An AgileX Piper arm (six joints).
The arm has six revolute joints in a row. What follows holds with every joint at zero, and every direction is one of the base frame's.
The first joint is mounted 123 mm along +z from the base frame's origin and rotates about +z.
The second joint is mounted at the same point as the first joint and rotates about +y.
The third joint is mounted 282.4 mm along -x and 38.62 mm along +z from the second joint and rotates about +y.
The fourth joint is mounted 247.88 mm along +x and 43.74 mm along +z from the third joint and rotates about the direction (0.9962, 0, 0.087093).
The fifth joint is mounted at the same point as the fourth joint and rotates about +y.
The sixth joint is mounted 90.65 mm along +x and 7.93 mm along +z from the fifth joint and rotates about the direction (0.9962, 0, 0.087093).
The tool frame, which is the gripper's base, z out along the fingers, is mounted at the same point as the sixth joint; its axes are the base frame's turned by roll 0, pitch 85.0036 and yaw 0 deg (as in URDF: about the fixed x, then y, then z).
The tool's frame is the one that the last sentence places.
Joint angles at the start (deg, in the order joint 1, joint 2, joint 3, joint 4, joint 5, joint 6):
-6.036, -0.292, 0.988, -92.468, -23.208, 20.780
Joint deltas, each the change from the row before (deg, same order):
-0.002, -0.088, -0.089, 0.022, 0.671, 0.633
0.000, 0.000, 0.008, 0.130, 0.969, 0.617
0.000, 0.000, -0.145, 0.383, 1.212, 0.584
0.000, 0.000, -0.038, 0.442, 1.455, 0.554
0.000, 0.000, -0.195, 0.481, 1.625, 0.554
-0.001, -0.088, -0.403, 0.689, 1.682, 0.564
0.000, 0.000, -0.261, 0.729, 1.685, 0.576
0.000, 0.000, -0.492, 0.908, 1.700, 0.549
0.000, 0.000, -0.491, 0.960, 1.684, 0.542
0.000, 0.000, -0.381, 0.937, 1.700, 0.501
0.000, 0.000, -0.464, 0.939, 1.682, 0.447
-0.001, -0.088, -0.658, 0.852, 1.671, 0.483
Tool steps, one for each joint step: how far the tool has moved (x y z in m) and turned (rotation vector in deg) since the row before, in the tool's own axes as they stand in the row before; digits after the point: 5 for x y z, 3 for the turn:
0.00074, -0.00094, -0.00016, 0.405, 0.573, 0.584
0.00142, -0.00059, -0.00001, 0.397, 0.885, 0.740
0.00140, -0.00171, -0.00008, 0.714, 1.023, 0.890
0.00196, -0.00131, -0.00005, 0.736, 1.270, 0.958
0.00184, -0.00228, -0.00012, 0.955, 1.362, 0.951
0.00129, -0.00359, -0.00033, 1.295, 1.272, 1.086
0.00167, -0.00275, -0.00014, 1.099, 1.350, 1.214
0.00103, -0.00403, -0.00023, 1.339, 1.242, 1.322
0.00095, -0.00399, -0.00023, 1.327, 1.213, 1.386
0.00123, -0.00337, -0.00018, 1.221, 1.274, 1.361
0.00092, -0.00374, -0.00021, 1.268, 1.212, 1.313
0.00019, -0.00474, -0.00044, 1.477, 1.055, 1.248

